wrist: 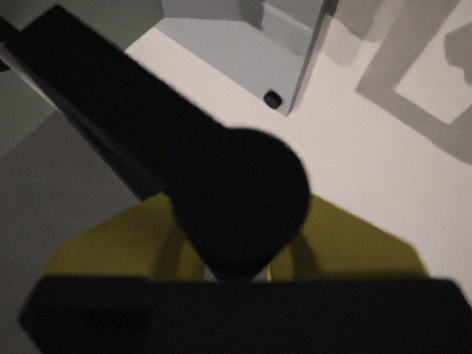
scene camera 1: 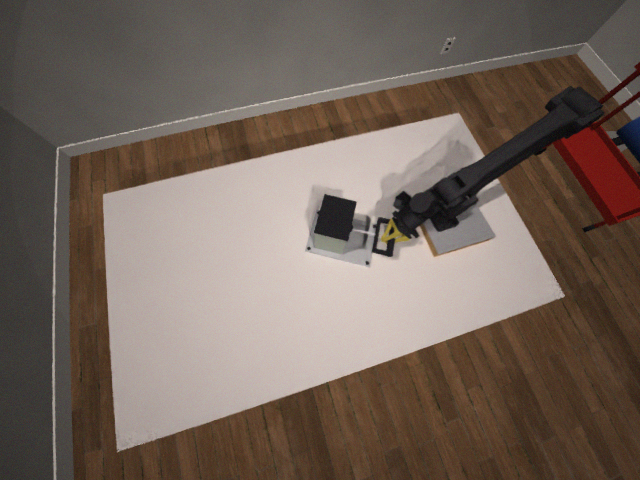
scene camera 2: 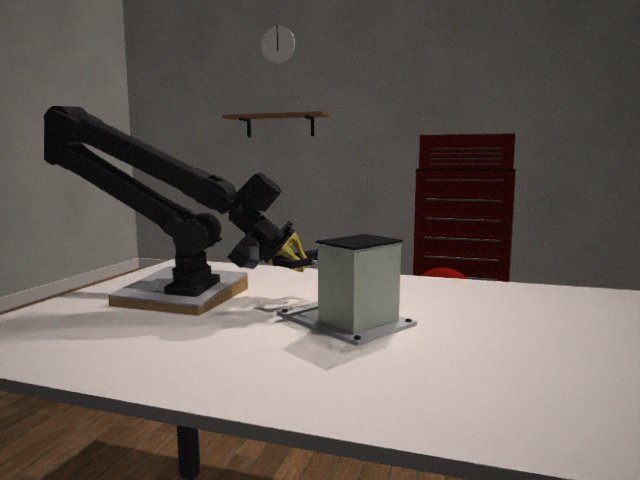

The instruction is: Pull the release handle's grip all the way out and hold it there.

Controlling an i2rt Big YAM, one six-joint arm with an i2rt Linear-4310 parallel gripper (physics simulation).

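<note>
The release handle [scene camera 1: 383, 252] [scene camera 2: 311, 254] [wrist: 120, 95] is a black rectangular frame. It stands out from the side of a pale green box [scene camera 1: 330, 243] [scene camera 2: 377, 289] with a black top. In scene camera 1 a thin light rod [scene camera 1: 364, 231] spans the gap between box and handle. My gripper [scene camera 1: 393, 234] [scene camera 2: 299, 261] [wrist: 235, 176] has yellow fingers and is shut on the handle's grip, its outer bar. The wrist view shows the dark rounded end of the grip [wrist: 245, 185] between the fingers, hiding much of them. How much travel is left in the handle cannot be seen.
The box stands on a grey base plate [scene camera 1: 356, 256] [scene camera 2: 338, 332] [wrist: 235, 60] with dark bolts, on the white table [scene camera 1: 232, 320] [scene camera 2: 465, 372]. The arm's grey-topped mount [scene camera 1: 467, 235] [scene camera 2: 149, 294] lies behind the gripper. A red cart [scene camera 1: 594, 170] stands beyond the table.
</note>
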